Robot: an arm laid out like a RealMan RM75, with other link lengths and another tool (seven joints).
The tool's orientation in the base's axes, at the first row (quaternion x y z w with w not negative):
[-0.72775, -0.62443, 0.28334, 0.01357]
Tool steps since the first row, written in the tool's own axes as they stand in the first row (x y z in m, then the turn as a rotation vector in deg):
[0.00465, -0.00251, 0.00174, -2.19, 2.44, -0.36]
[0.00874, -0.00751, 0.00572, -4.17, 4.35, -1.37]
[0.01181, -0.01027, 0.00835, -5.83, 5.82, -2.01]
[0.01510, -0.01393, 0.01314, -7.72, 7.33, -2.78]
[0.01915, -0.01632, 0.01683, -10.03, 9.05, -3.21]
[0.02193, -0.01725, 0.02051, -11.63, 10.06, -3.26]
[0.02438, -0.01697, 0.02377, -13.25, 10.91, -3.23]
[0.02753, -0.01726, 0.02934, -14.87, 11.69, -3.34]
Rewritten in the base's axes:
[-0.00273, 0.00423, -0.00236, 2.22, -2.42, 0.26]
[-0.00870, 0.00775, -0.00545, 4.26, -4.32, 1.17]
[-0.01214, 0.01029, -0.00784, 5.76, -5.95, 1.82]
[-0.01729, 0.01251, -0.01179, 7.34, -7.76, 2.65]
[-0.02079, 0.01552, -0.01560, 8.94, -10.11, 3.28]
[-0.02304, 0.01704, -0.01944, 9.77, -11.78, 3.58]
[-0.02405, 0.01813, -0.02325, 10.43, -13.46, 3.87]
[-0.02651, 0.01922, -0.02906, 11.08, -15.08, 4.32]

